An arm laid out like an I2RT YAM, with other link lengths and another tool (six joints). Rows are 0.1 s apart.
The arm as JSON. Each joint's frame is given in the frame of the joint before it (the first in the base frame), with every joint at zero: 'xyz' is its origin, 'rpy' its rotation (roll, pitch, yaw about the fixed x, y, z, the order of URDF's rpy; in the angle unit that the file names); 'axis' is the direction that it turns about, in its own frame. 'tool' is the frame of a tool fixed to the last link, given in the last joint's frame.
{
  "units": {
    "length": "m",
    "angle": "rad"
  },
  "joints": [
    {
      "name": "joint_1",
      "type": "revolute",
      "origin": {
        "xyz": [
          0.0,
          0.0,
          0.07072
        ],
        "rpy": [
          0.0,
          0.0,
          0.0
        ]
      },
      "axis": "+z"
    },
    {
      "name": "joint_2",
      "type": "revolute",
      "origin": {
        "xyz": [
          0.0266,
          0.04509,
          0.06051
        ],
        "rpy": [
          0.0,
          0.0,
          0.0
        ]
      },
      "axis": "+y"
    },
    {
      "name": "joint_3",
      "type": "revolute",
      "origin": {
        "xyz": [
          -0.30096,
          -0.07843,
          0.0
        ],
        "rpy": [
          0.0,
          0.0,
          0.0
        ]
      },
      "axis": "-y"
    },
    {
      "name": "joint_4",
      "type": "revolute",
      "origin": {
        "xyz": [
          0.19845,
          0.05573,
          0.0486
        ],
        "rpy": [
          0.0,
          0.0,
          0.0
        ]
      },
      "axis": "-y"
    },
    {
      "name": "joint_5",
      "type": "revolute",
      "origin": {
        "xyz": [
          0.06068,
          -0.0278,
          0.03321
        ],
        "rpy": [
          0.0,
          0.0,
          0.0
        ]
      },
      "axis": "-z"
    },
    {
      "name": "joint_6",
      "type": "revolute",
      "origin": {
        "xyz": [
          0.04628,
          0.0,
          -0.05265
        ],
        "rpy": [
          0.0,
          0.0,
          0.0
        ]
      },
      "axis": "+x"
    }
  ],
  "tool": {
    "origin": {
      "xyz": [
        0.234,
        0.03,
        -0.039
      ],
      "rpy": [
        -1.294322,
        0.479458,
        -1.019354
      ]
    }
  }
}
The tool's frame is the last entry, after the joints.
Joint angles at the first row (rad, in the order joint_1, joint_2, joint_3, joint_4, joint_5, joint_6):
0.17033 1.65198 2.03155 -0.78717 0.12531 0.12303
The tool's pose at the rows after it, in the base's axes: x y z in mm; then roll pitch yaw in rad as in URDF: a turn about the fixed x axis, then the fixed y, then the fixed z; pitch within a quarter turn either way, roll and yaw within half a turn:
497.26, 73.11, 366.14, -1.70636, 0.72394, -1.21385
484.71, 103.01, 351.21, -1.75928, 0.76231, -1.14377
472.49, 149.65, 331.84, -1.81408, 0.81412, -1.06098
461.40, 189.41, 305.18, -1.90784, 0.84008, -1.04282
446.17, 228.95, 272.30, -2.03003, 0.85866, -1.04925
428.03, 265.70, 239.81, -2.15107, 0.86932, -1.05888
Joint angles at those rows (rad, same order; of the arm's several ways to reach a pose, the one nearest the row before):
0.12073 1.63521 2.03159 -0.80590 0.05626 0.10472
0.12797 1.64321 2.02776 -0.84174 -0.04446 0.08754
0.18178 1.67029 2.01669 -0.85624 -0.12187 0.08908
0.25882 1.71567 2.01664 -0.87910 -0.13372 0.08907
0.34391 1.77253 2.01668 -0.90506 -0.13408 0.08908
0.42555 1.83203 2.01626 -0.92449 -0.13484 0.08870

